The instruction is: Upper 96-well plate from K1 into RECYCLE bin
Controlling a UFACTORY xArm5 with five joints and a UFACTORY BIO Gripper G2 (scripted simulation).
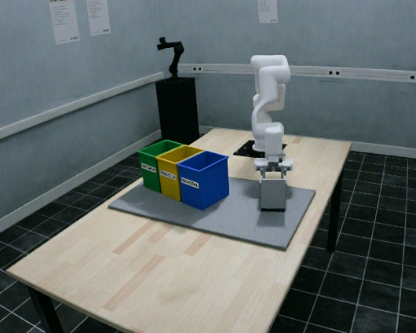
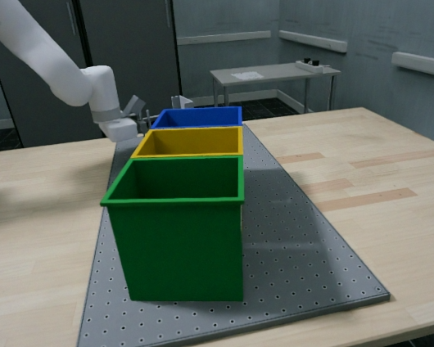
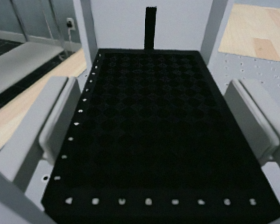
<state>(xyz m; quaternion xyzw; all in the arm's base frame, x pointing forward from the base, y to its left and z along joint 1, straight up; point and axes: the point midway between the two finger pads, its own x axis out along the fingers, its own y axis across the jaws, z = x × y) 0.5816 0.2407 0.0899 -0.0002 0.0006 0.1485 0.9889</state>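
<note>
My hand is 4 cm short of the yellow recycle bin and 41 cm to the left of it. The rest, counted from my hand: green bin: 53 cm to the right; then blue bin: 7 cm ahead, 28 cm to the right; then black 96-well plate: 2 cm ahead, 1 cm to the left, 1 cm below.
</note>
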